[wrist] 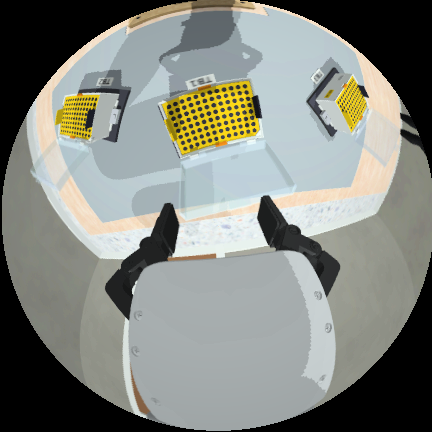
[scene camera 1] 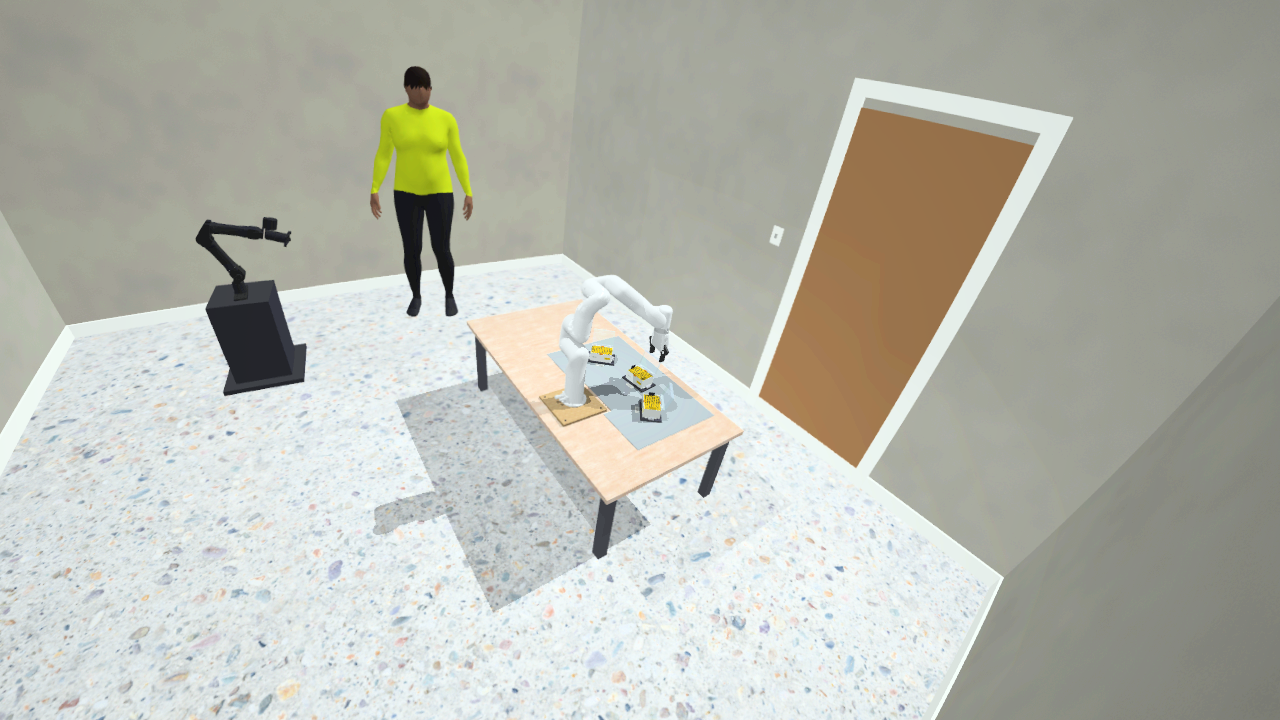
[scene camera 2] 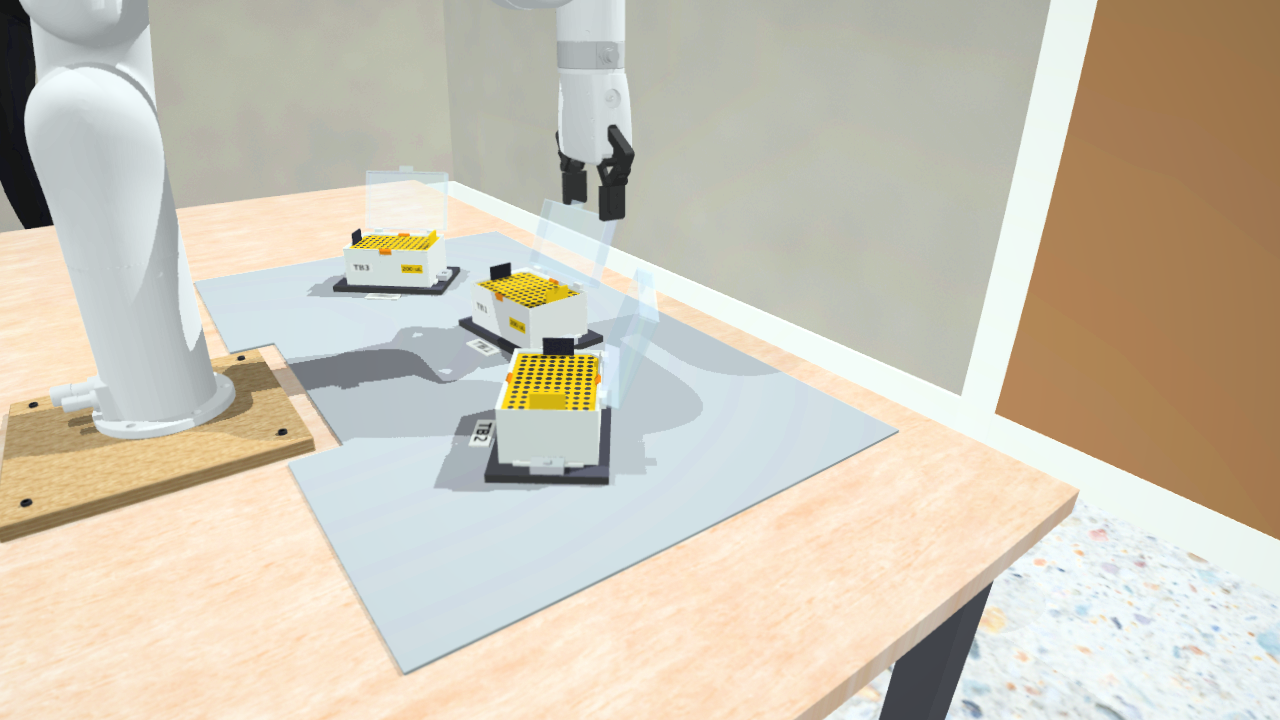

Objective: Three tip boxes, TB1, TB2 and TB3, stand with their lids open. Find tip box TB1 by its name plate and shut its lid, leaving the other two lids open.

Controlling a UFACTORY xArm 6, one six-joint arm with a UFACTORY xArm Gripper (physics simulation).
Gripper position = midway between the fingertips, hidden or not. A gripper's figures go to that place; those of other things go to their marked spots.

My gripper (wrist: 217, 209) is 0.12 m from the lens. A grey mat (wrist: 137, 174) is 0.30 m from the lens.
